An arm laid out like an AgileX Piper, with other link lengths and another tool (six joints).
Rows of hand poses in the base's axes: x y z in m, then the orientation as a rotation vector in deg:
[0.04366 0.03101 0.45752 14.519 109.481 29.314]
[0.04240 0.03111 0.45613 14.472 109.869 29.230]
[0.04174 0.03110 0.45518 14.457 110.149 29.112]
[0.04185 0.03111 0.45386 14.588 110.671 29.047]
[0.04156 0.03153 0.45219 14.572 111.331 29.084]
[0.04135 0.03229 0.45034 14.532 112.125 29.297]
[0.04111 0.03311 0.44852 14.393 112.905 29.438]
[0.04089 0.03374 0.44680 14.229 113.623 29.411]
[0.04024 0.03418 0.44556 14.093 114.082 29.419]
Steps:
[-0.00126 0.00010 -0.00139 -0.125 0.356 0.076]
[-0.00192 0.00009 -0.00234 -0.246 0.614 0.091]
[-0.00181 0.00010 -0.00366 -0.289 1.143 0.089]
[-0.00210 0.00052 -0.00533 -0.346 1.771 0.266]
[-0.00231 0.00128 -0.00718 -0.306 2.529 0.574]
[-0.00255 0.00210 -0.00900 -0.359 3.247 0.909]
[-0.00277 0.00273 -0.01072 -0.532 3.893 1.163]
[-0.00342 0.00317 -0.01196 -0.639 4.299 1.359]

